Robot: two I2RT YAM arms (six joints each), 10 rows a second.
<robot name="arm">
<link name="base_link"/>
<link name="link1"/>
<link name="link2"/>
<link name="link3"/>
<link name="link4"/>
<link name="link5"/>
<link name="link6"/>
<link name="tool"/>
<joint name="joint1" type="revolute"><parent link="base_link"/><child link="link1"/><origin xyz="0 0 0.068"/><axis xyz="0 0 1"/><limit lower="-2.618" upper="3.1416"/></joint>
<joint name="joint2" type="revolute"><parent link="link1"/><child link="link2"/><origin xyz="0.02 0.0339 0.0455"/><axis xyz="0 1 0"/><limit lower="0" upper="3.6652"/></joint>
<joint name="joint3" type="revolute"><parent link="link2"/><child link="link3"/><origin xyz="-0.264 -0.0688 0"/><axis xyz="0 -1 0"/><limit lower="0" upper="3.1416"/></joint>
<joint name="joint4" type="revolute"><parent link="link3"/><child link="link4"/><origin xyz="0.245 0.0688 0.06"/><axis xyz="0 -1 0"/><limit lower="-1.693" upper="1.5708"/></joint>
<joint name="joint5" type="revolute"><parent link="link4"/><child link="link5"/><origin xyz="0.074 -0.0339 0.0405"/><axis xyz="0 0 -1"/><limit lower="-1.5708" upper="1.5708"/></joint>
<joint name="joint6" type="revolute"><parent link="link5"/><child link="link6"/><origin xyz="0.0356 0 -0.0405"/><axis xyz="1 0 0"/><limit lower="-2.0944" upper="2.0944"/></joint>
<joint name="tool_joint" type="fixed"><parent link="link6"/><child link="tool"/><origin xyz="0 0 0" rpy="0 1.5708 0"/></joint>
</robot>
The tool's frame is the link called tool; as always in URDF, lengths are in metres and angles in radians.
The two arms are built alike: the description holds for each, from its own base.
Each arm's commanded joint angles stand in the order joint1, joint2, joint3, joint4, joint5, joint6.
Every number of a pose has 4 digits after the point. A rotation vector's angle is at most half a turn.
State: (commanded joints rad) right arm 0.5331 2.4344 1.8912 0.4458 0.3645 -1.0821; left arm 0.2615 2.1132 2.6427 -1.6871 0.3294 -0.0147
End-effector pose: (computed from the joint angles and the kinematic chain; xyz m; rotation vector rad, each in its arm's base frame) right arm 0.4958 0.2778 0.1993 -1.0253 1.3715 -0.7149; left arm 0.3707 0.0873 0.4165 -0.2754 2.6569 -0.3714
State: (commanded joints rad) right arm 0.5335 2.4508 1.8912 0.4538 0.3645 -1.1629; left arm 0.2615 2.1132 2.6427 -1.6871 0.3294 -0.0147
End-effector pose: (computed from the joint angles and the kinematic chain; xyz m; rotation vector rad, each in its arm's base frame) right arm 0.4969 0.2788 0.1912 -1.0930 1.3408 -0.7742; left arm 0.3707 0.0873 0.4165 -0.2754 2.6569 -0.3714
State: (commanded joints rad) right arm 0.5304 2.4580 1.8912 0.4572 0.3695 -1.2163; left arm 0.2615 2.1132 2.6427 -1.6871 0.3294 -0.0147
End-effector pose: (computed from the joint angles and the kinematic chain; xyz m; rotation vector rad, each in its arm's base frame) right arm 0.4983 0.2773 0.1876 -1.1315 1.3232 -0.8196; left arm 0.3707 0.0873 0.4165 -0.2754 2.6569 -0.3714
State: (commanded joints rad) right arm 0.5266 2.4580 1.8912 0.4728 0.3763 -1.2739; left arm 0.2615 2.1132 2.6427 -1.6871 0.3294 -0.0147
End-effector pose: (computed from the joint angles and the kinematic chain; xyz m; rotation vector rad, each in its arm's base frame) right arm 0.4995 0.2753 0.1893 -1.1548 1.2938 -0.8706; left arm 0.3707 0.0873 0.4165 -0.2754 2.6569 -0.3714
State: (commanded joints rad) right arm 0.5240 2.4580 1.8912 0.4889 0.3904 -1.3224; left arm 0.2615 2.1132 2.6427 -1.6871 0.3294 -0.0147
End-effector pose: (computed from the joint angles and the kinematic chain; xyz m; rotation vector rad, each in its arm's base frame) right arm 0.5005 0.2736 0.1910 -1.1673 1.2725 -0.9201; left arm 0.3707 0.0873 0.4165 -0.2754 2.6569 -0.3714
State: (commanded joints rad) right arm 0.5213 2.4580 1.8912 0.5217 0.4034 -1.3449; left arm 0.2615 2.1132 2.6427 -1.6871 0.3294 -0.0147
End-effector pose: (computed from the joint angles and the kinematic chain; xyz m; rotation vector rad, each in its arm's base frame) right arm 0.5014 0.2719 0.1945 -1.1458 1.2547 -0.9505; left arm 0.3707 0.0873 0.4165 -0.2754 2.6569 -0.3714
